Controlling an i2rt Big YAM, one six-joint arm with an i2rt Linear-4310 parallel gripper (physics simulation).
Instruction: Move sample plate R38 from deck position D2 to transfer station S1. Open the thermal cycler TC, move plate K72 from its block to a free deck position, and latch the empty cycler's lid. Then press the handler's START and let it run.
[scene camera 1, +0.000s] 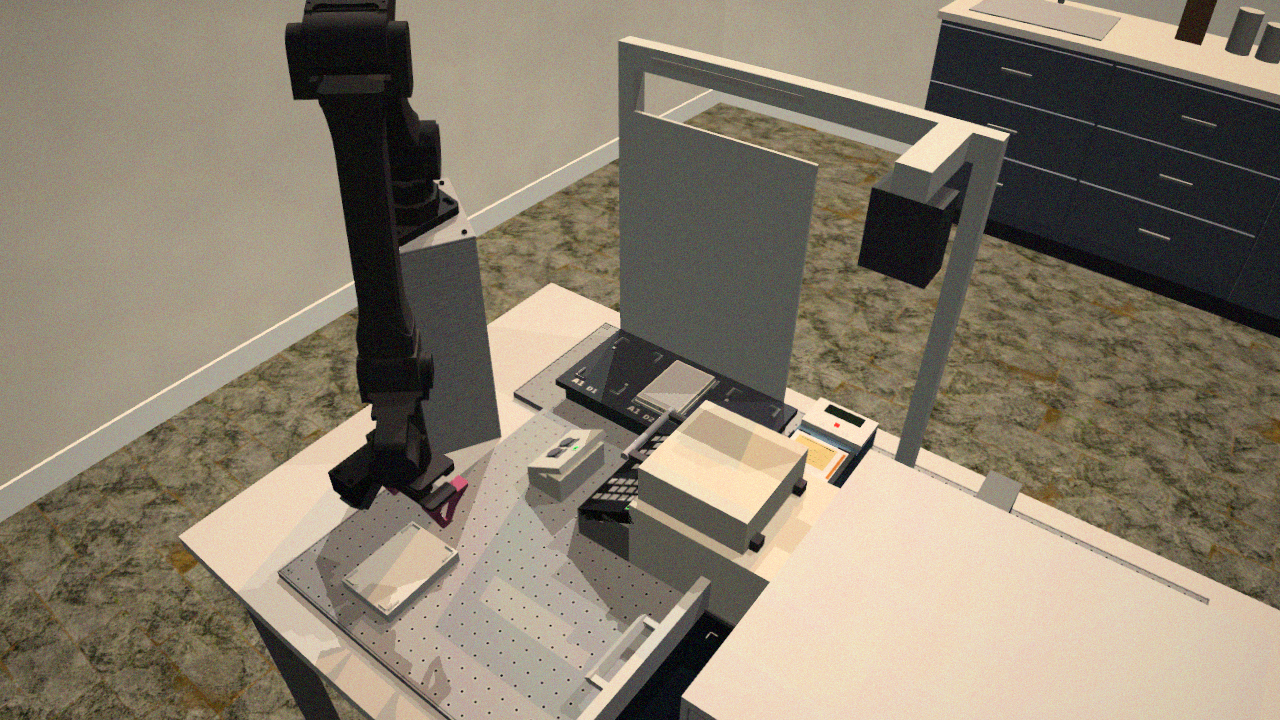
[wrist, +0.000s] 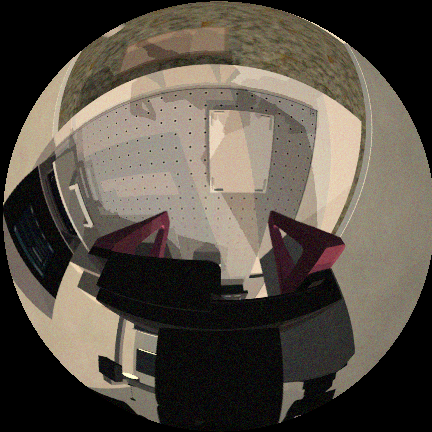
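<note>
My gripper is open and empty, above the perforated board, beside the pale low platform with corner brackets. No plate shows on that platform; I cannot read a label on it. In the scene view, a light plate sits on the dark deck, at the position marked D2. The beige cycler stands in front of the deck, its lid down over the body. Plate K72 does not show. A small sloped control box with a green light stands left of the cycler.
The perforated board lies under the platform. A tall grey panel stands behind the deck, and a frame post carries a black box. A white cabinet and an upright panel with a handle stand at front right.
</note>
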